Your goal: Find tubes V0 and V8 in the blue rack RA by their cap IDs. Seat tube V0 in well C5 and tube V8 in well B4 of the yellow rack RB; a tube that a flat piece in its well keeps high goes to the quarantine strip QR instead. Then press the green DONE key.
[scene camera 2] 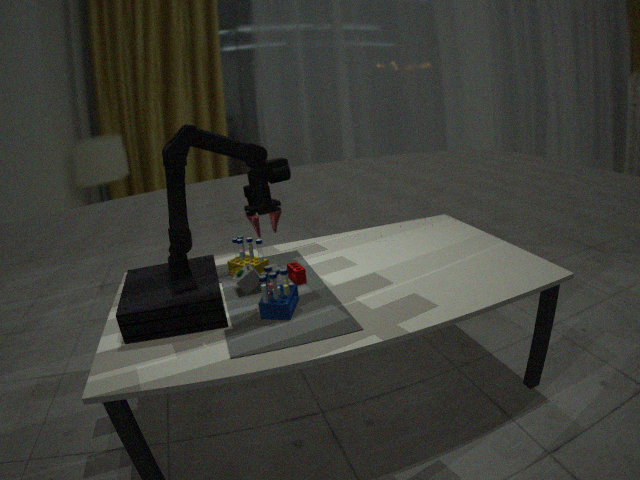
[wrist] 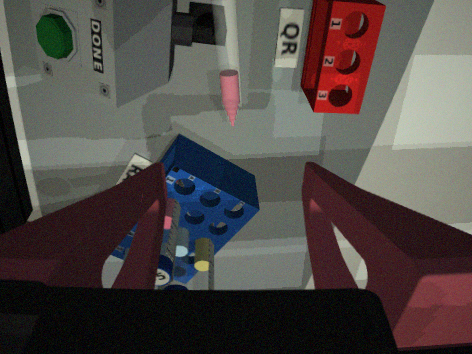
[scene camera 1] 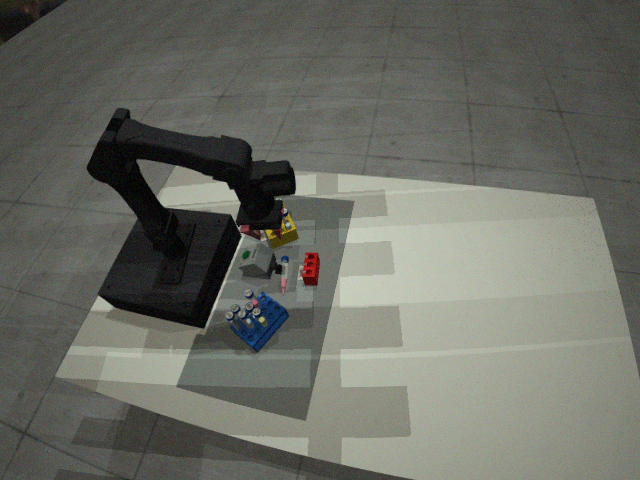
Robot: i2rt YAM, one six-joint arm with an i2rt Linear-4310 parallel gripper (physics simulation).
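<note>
The gripper (scene camera 1: 270, 237) is in view, and scene camera 2 shows the gripper (scene camera 2: 267, 234) too, as does the wrist view, with the gripper (wrist: 234, 177). A grey box with green DONE button (scene camera 1: 257, 260) is in the scene as well, and the wrist view also shows the grey box with green DONE button (wrist: 114, 59). A QR label (wrist: 290, 26) is visible too.
</note>
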